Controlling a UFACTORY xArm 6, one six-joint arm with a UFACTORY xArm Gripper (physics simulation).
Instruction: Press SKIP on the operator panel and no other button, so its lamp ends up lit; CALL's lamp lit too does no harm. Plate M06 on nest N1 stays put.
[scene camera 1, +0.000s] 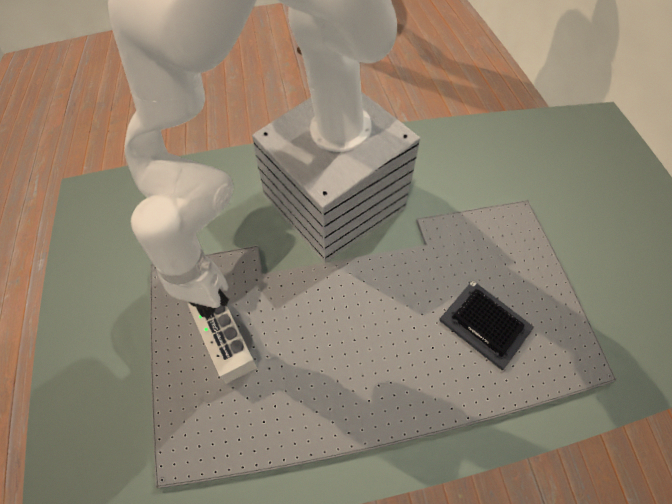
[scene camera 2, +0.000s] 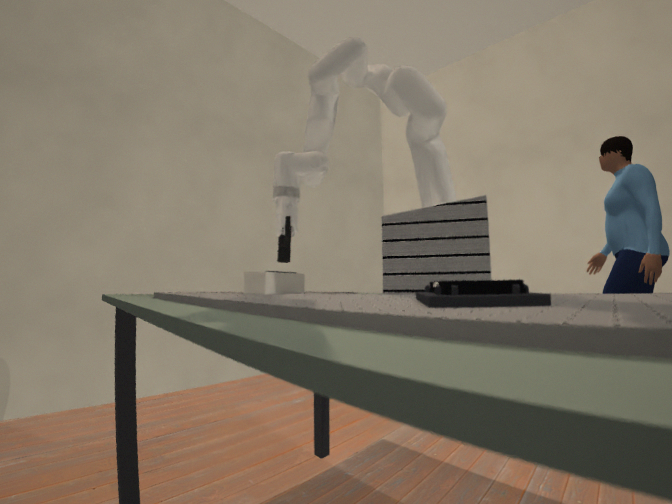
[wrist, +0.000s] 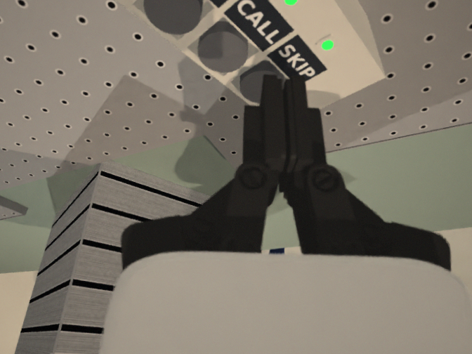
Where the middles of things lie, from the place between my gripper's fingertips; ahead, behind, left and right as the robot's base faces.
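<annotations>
With the skip button (wrist: 251, 82) as my reference, my hand is 1 cm to the right of it, 2 cm past it and 3 cm above it. The call button (wrist: 222, 48) is 2 cm to the left of my hand, 1 cm ahead of it and 3 cm below it. Then there is the cream operator panel (scene camera 1: 229, 365), which I find 1 cm to the left of my hand and 3 cm ahead of it, 6 cm below. The black plate M06 (scene camera 1: 494, 326) is 54 cm to the left of my hand, 10 cm ahead of it and 6 cm below it.
</annotations>
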